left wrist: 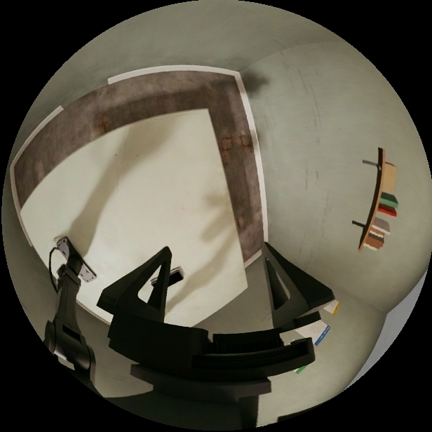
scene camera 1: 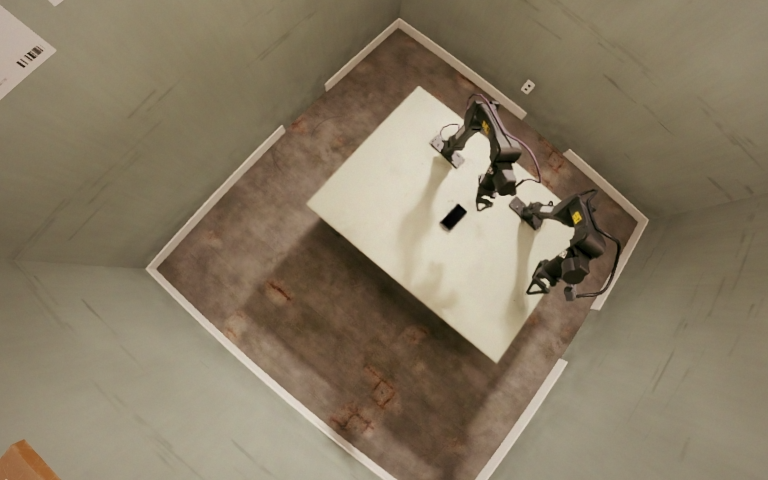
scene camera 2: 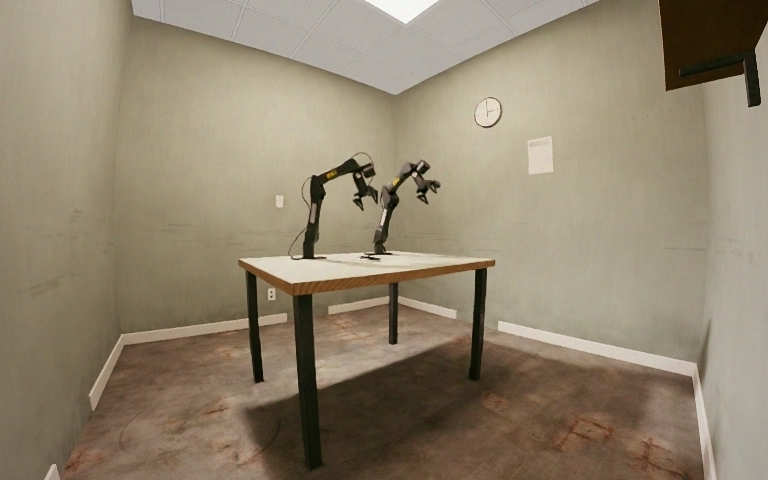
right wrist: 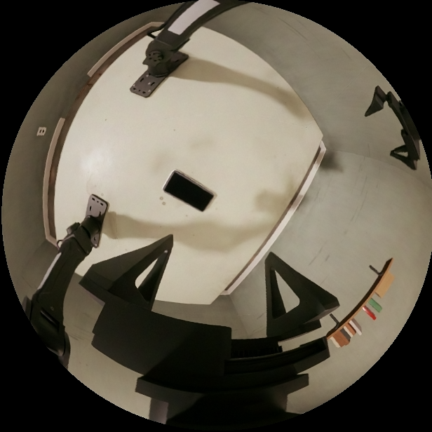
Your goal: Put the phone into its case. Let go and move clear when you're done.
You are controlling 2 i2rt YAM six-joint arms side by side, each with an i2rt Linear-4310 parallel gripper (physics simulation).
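Note:
A black phone (scene camera 1: 453, 217) (right wrist: 189, 191) lies flat, screen up, near the middle of the table. A thin pale rim, apparently its case (right wrist: 168, 181), surrounds it. The phone looks seated inside, though the fit at the edges is too small to judge. In the left wrist view the phone (left wrist: 175, 278) is partly hidden by a finger. No separate case shows. My right gripper (right wrist: 221, 248) (scene camera 2: 368, 202) is open and empty, high above the table. My left gripper (left wrist: 214, 248) (scene camera 2: 430, 193) is open and empty, raised and farther from the phone.
The table (scene camera 1: 362, 198) (scene camera 2: 317, 275) carries both arm bases, and the phone lies forward of them. The left arm's base (scene camera 1: 525, 213) and right arm's base (scene camera 1: 447, 151) stand along the same side. A wall shelf with books (left wrist: 376, 200) is far off.

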